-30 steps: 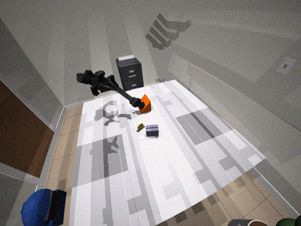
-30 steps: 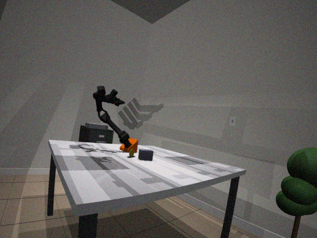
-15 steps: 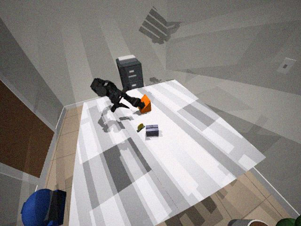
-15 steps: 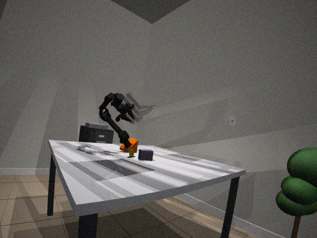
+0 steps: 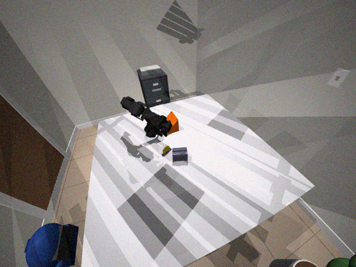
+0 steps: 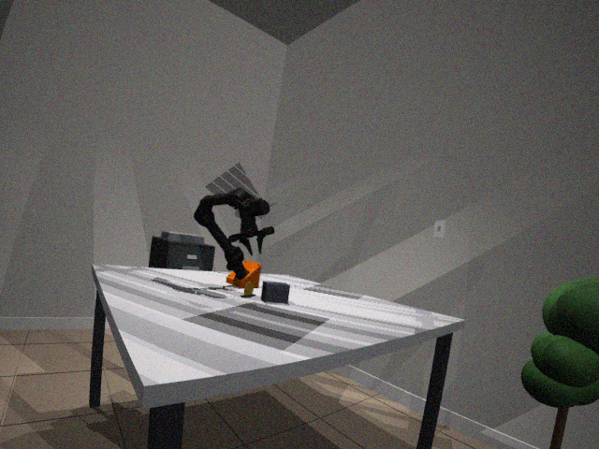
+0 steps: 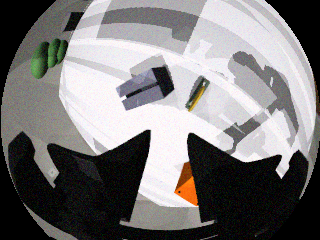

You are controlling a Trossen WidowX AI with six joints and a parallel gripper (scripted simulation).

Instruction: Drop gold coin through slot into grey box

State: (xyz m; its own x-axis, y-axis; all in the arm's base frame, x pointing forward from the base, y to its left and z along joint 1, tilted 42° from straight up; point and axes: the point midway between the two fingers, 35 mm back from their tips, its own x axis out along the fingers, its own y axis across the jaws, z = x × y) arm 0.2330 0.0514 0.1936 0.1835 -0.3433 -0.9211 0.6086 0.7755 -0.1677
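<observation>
The gold coin is 20 mm behind my gripper tip and 150 mm below it.
</observation>
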